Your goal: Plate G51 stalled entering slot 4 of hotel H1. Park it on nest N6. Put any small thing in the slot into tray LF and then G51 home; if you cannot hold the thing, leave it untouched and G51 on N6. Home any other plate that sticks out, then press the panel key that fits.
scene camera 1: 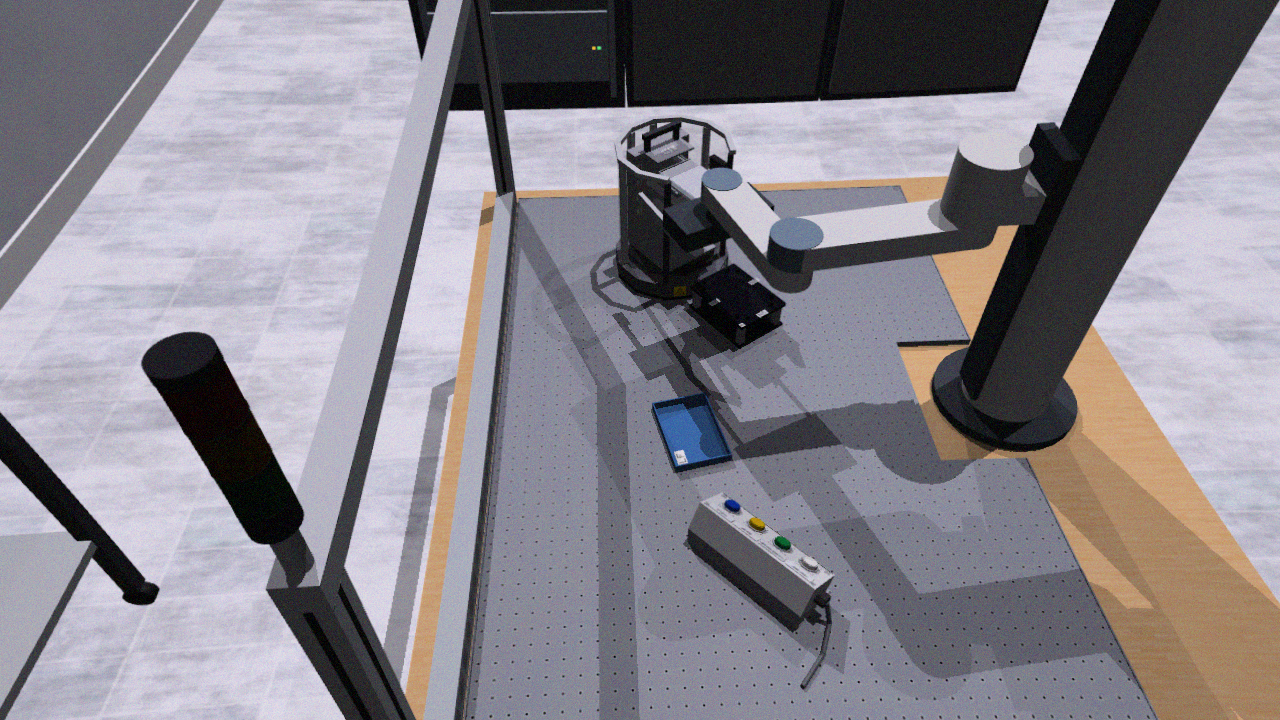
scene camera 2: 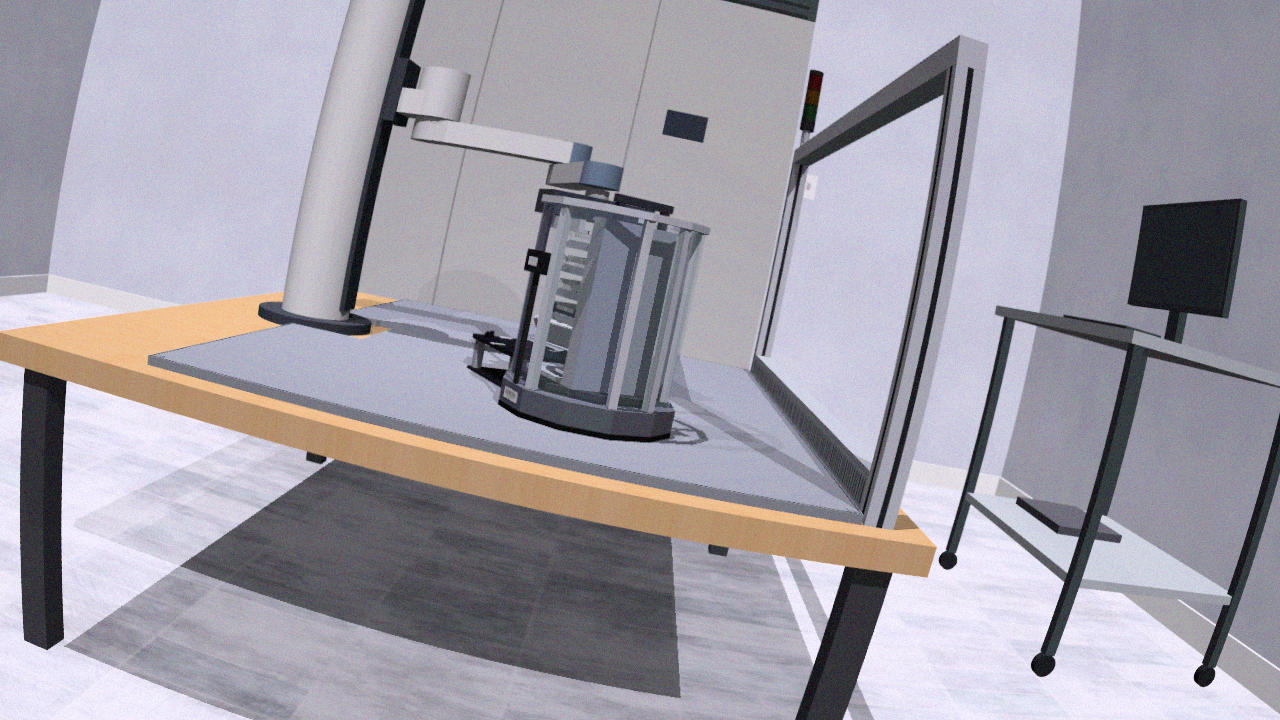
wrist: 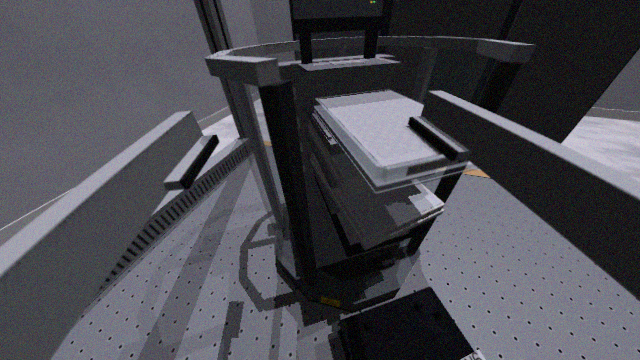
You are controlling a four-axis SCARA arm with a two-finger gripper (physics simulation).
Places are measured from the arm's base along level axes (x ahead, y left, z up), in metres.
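Where they show: gripper, fingertip midpoint: (scene camera 1: pixel 674 186) (wrist: pixel 315 115); arm's base, origin of the base link: (scene camera 1: pixel 1000 398) (scene camera 2: pixel 313 322).
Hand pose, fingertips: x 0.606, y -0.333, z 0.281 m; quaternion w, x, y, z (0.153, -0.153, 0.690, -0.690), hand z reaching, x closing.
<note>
Each offset is from my fingertips to the top centre of the thing.
The hotel H1 @(dx -0.009, dy -0.096, dz +0.051 m) (scene camera 1: pixel 640 277) (scene camera 2: pixel 581 416) (wrist: pixel 290 175) stands at the table's far end in scene camera 1. In the wrist view a pale, clear-edged plate @(dx -0.042, dy -0.043, dz -0.011 m) (wrist: pixel 380 130) sticks out of its open side, and a second plate @(dx -0.035, dy -0.053, dz -0.076 m) (wrist: pixel 400 212) sticks out lower down; their labels and slot numbers are not readable. My gripper (wrist: pixel 315 115) is open at the hotel's front, its fingers wide apart. The right pad overlaps the upper plate's edge in view; contact cannot be told. The black nest N6 @(dx -0.130, dy +0.086, dz -0.198 m) (scene camera 1: pixel 738 304) (wrist: pixel 405 325) stands before the hotel. No small thing in the slot can be made out.
A blue tray @(dx -0.008, dy +0.404, dz -0.251 m) (scene camera 1: pixel 693 434) with a white label lies nearer in scene camera 1. The key panel @(dx -0.090, dy +0.680, dz -0.184 m) (scene camera 1: pixel 756 564) has blue, yellow, green and white keys and a cable. The arm's column (scene camera 1: pixel 1047 268) (scene camera 2: pixel 344 161) stands opposite the framed screen (scene camera 1: pixel 393 223) (scene camera 2: pixel 930 268).
</note>
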